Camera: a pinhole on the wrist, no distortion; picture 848 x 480 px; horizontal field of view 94.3 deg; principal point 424.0 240.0 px. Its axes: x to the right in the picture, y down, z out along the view. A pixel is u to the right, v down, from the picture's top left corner.
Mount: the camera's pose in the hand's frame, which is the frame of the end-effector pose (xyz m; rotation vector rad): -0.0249 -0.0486 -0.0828 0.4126 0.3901 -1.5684
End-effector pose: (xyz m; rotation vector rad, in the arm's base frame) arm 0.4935 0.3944 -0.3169 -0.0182 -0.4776 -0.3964
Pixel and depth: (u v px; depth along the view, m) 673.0 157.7 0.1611
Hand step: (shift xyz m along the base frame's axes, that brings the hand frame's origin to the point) -0.1373 -0.1737 -0.0384
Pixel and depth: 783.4 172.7 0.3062
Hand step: -0.2617 -0.3673 -0.0321
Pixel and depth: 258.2 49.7 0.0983
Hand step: -0.0919 -0.0247 -0.0170
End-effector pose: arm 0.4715 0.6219 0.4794 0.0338 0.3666 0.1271
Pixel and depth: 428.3 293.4 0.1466
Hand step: 0.0227 -0.1227 0.0376
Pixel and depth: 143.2 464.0 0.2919
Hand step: 0.2309 0.0005 0.2052
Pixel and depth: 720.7 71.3 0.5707
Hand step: -0.1182 -0.7278 0.2565
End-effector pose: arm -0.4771 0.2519 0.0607 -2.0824 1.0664 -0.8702
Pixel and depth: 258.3 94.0 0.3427
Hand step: 0.1895 0.2391 -0.1420
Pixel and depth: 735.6 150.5 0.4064
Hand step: 0.2537 0.3891 0.3009
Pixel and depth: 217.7 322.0 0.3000
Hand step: 0.2418 0.0578 -0.0931
